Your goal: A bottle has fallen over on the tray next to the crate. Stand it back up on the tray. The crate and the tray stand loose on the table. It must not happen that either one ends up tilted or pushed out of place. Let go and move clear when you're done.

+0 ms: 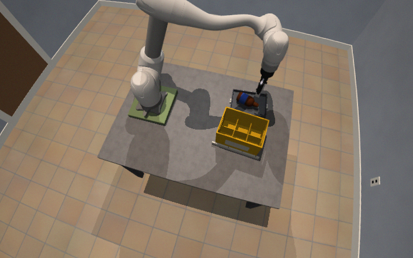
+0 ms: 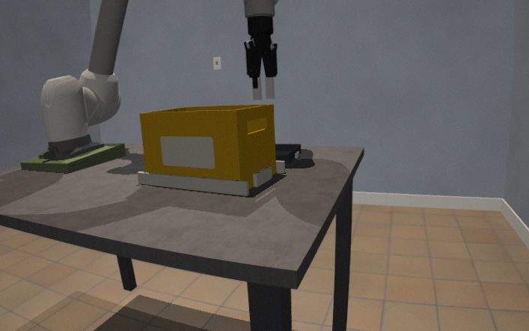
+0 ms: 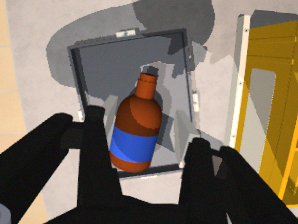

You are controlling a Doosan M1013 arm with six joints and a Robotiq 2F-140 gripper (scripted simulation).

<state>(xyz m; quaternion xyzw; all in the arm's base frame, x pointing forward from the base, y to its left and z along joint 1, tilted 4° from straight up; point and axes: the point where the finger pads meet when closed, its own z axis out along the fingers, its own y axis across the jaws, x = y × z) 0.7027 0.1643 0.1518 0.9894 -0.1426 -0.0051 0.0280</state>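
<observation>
Now: the bottle 5 cm behind my hand, 1 cm to the left of it and 17 cm below it. From my hand the other things lie so: yellow crate (5 cm behind, 25 cm to the right, 13 cm below); tray (4 cm behind, 1 cm to the left, 20 cm below).
</observation>
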